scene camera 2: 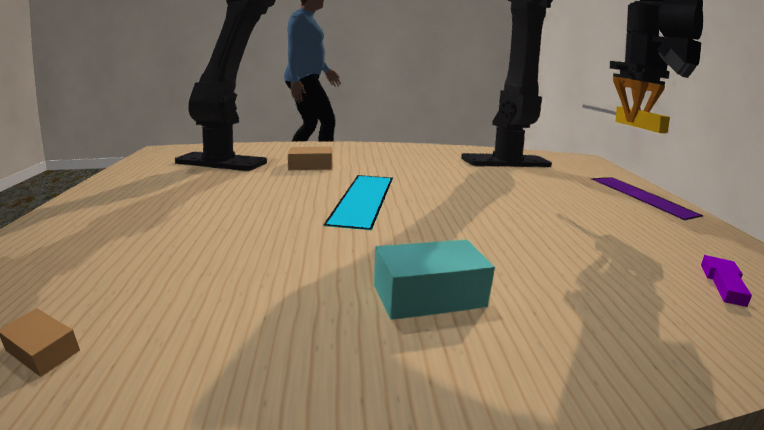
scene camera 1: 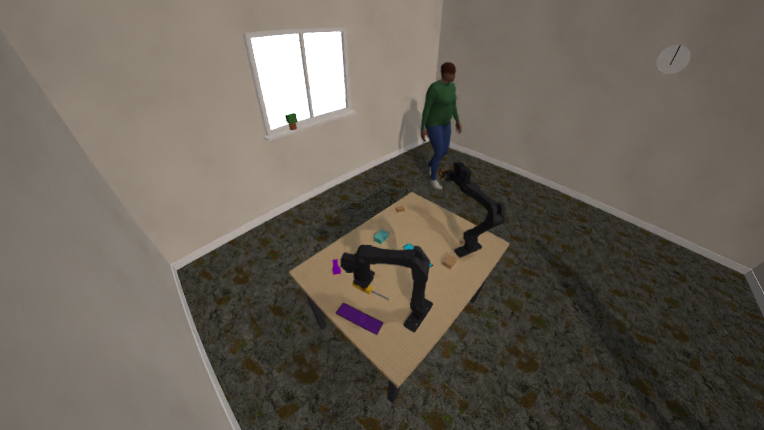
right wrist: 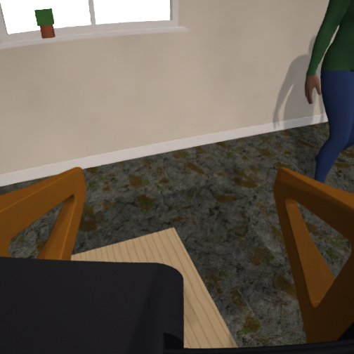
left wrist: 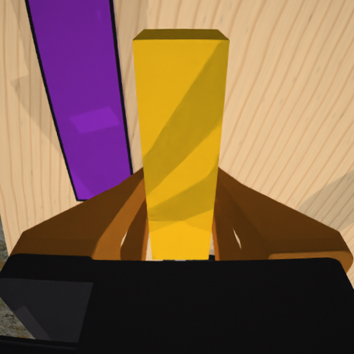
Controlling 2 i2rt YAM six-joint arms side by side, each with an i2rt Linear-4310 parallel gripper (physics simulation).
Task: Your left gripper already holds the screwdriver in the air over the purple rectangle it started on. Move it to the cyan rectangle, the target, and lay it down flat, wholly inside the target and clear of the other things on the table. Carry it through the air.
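The screwdriver has a yellow handle and a thin grey shaft. My left gripper is shut on its handle and holds it roughly level, high above the table. The purple rectangle lies flat below; in the left wrist view it is left of the handle. The cyan rectangle lies near the middle of the table, left of the screwdriver in scene camera 2; in scene camera 1 the left arm hides most of it. My right gripper is open and empty, raised beyond the table.
A teal box stands near the cyan rectangle. A brown block stands between the arm bases; another brown block is near a far corner. A purple T-shaped piece lies near the table edge.
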